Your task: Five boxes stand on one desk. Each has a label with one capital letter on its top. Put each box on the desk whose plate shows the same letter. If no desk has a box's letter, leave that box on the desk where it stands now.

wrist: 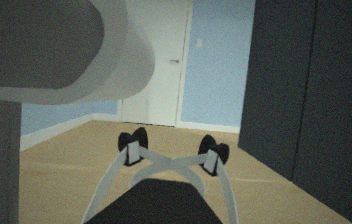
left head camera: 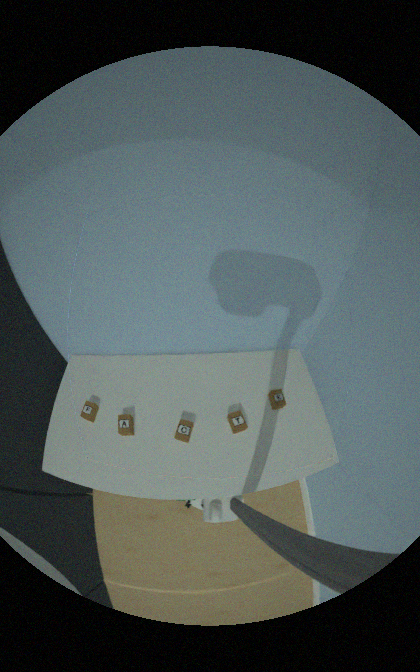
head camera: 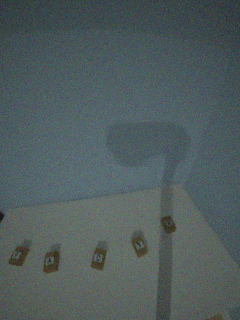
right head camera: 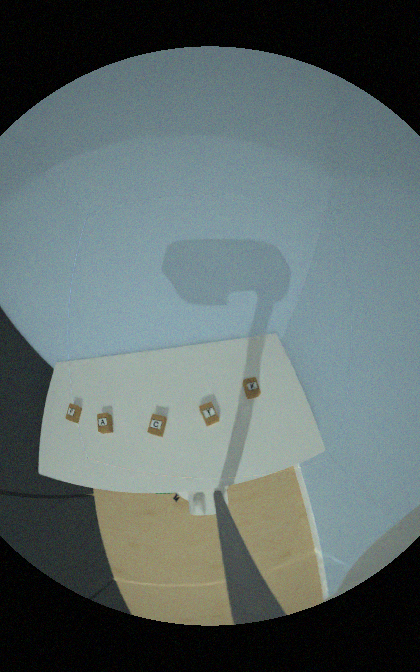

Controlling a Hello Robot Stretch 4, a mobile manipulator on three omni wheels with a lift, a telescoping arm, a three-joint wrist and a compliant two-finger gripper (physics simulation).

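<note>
The desk (head camera: pixel 75 295) (left head camera: pixel 150 380) (right head camera: pixel 125 380) bears five brown boxes in a rough row. From the left: a box (head camera: pixel 19 255) (left head camera: pixel 90 411) (right head camera: pixel 73 413) whose letter looks like F or P, the A box (head camera: pixel 51 261) (left head camera: pixel 126 425) (right head camera: pixel 105 423), the C box (head camera: pixel 99 258) (left head camera: pixel 184 430) (right head camera: pixel 157 425), a box (head camera: pixel 139 246) (left head camera: pixel 237 421) (right head camera: pixel 209 413) with T or Y, and at the right a box (head camera: pixel 168 224) (left head camera: pixel 277 399) (right head camera: pixel 252 388) whose letter looks like K. My gripper (wrist: pixel 173 143) is open and empty, away from the boxes, over the floor in the wrist view.
My mast (left head camera: pixel 295 545) (right head camera: pixel 245 565) rises behind the desk's front edge. A sliver of green shows at that edge; its letter is hidden. Blue walls stand behind and right of the desk. A dark panel (left head camera: pixel 30 425) (wrist: pixel 285 75) stands left. The wrist view shows a white door (wrist: pixel 160 85).
</note>
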